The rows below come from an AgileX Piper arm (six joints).
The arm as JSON. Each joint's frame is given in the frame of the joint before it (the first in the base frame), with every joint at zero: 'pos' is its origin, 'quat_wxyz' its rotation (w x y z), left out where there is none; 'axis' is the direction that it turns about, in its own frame. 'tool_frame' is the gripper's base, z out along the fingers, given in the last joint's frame.
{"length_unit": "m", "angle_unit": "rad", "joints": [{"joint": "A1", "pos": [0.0, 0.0, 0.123], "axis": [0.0, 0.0, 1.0]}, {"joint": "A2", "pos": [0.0, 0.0, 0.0], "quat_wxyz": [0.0, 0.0, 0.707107, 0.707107], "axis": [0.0, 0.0, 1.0]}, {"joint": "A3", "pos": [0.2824, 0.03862, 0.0], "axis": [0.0, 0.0, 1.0]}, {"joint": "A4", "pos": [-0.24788, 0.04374, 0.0], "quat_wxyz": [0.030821, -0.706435, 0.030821, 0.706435], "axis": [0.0, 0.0, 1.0]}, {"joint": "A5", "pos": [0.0, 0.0, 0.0], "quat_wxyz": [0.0, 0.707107, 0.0, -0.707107], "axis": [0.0, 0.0, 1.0]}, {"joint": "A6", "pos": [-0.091, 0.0, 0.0], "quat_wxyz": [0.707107, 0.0, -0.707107, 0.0], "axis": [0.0, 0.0, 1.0]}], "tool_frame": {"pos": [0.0, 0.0, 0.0], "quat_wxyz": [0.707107, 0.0, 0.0, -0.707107]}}
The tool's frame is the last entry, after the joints.
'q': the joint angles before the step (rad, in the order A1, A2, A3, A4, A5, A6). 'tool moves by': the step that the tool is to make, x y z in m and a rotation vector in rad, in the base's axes. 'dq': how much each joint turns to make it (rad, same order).
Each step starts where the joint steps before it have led.
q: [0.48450, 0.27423, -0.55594, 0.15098, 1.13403, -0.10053]
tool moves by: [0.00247, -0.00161, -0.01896, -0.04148, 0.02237, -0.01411]
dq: [-0.00003, -0.01572, 0.06833, -0.03071, -0.01396, 0.00284]
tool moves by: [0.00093, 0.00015, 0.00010, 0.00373, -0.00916, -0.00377]
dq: [-0.00002, 0.00001, 0.00222, -0.00297, -0.01237, 0.00202]
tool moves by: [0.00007, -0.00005, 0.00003, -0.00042, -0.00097, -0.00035]
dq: [0.00005, -0.00004, 0.00001, -0.00093, -0.00065, 0.00006]
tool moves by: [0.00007, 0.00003, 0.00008, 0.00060, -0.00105, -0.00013]
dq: [0.00001, -0.00001, -0.00001, -0.00001, -0.00120, 0.00001]
